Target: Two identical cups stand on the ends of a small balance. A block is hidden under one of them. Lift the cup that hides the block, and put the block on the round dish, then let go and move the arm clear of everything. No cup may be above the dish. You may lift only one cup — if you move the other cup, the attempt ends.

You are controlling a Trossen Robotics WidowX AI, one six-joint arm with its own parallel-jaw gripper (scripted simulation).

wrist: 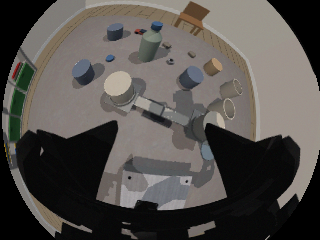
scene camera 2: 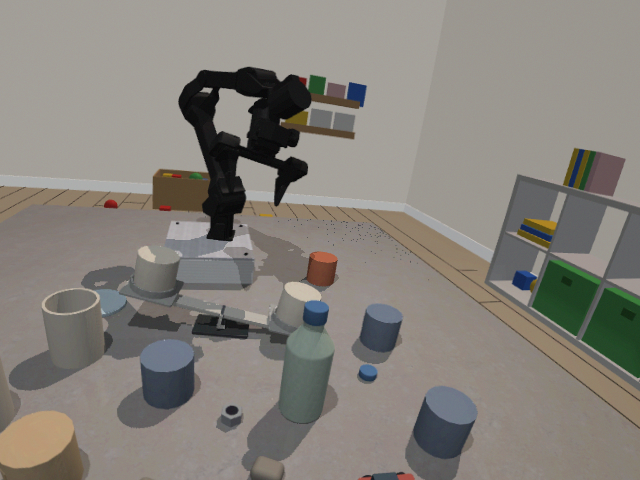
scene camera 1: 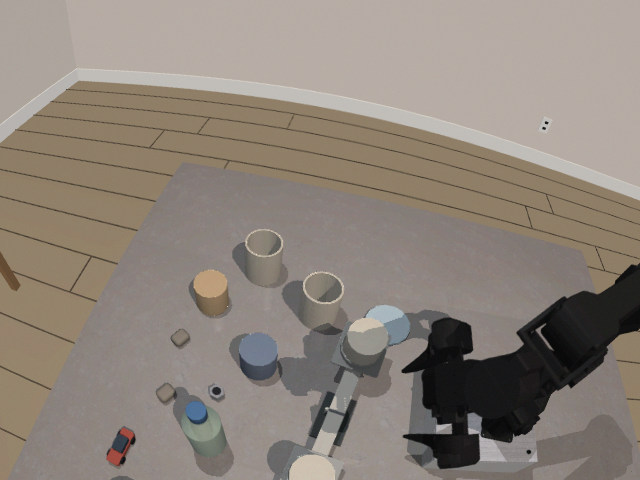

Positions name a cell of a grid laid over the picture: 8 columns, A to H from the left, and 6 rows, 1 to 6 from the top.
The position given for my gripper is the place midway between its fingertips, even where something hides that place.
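A balance (wrist: E3) and a light blue round dish (scene camera 1: E5) are visible. My gripper (scene camera 1: F6) is visible as well, also at (wrist: E4) and (scene camera 2: D3); the gripper is open and holds nothing.
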